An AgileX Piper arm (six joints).
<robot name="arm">
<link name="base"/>
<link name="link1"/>
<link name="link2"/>
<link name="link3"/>
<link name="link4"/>
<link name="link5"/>
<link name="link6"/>
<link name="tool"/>
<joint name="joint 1" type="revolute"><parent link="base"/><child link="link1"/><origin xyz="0 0 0.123" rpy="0 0 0"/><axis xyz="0 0 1"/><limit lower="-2.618" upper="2.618"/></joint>
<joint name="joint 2" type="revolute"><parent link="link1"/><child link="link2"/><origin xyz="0 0 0" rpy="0 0 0"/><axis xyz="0 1 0"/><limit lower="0" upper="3.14"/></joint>
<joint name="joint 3" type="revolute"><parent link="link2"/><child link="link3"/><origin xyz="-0.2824 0 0.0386" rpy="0 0 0"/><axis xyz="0 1 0"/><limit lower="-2.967" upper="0"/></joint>
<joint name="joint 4" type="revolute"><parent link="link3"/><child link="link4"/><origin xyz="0.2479 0 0.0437" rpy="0 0 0"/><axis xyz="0.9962 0 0.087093"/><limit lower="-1.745" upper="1.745"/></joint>
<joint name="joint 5" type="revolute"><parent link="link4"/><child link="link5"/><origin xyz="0 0 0" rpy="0 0 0"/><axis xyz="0 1 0"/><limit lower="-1.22" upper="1.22"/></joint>
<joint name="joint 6" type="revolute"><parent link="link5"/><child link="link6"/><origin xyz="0.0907 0 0.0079" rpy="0 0 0"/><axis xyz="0.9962 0 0.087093"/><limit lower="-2.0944" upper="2.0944"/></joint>
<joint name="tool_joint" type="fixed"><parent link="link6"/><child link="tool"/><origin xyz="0 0 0" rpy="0 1.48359 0"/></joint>
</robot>
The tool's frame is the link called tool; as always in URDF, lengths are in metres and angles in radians.
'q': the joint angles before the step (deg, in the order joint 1, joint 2, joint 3, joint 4, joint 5, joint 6). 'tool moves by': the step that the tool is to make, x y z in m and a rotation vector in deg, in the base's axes. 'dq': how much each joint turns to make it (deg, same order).
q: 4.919, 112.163, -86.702, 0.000, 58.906, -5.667
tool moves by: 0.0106, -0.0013, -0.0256, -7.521, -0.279, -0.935
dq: 1.415, 3.859, -0.006, -9.443, -2.963, 6.281
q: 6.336, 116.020, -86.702, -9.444, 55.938, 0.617
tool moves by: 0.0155, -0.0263, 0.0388, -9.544, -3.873, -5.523
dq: -1.575, 0.223, -8.483, -11.172, 6.972, 6.379
